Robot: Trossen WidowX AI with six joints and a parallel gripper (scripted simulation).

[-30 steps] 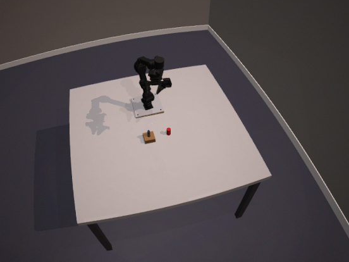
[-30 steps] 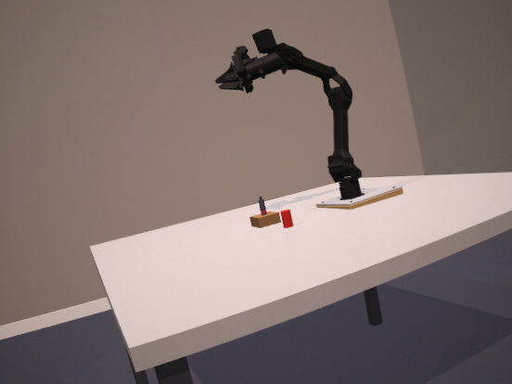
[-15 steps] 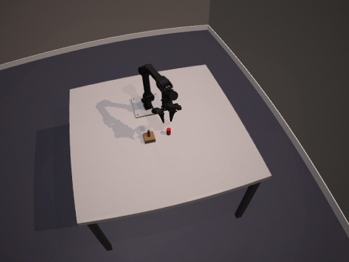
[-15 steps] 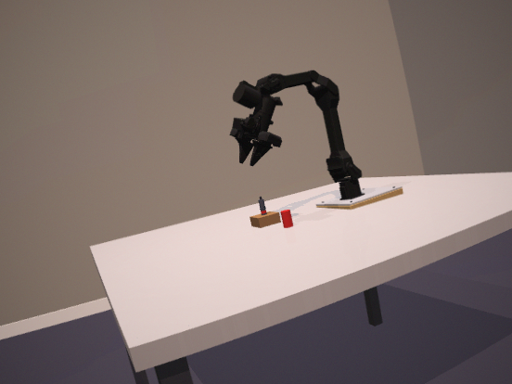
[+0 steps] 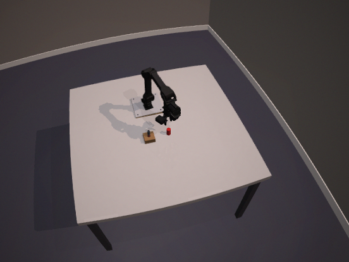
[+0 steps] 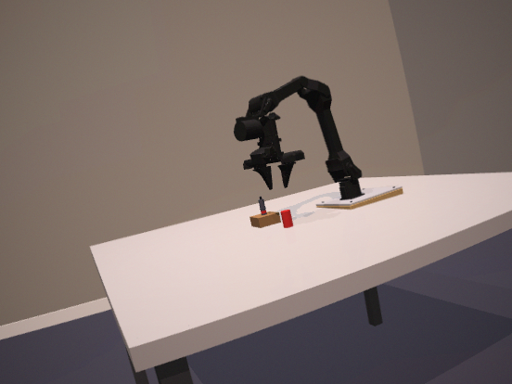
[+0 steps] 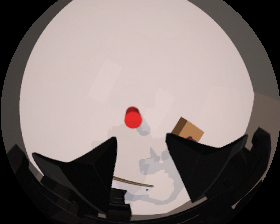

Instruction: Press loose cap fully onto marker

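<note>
The red cap lies 90 mm below my gripper tip. Also, from my gripper tip: holder block (140 mm to the right, 100 mm below, 20 mm behind).
</note>
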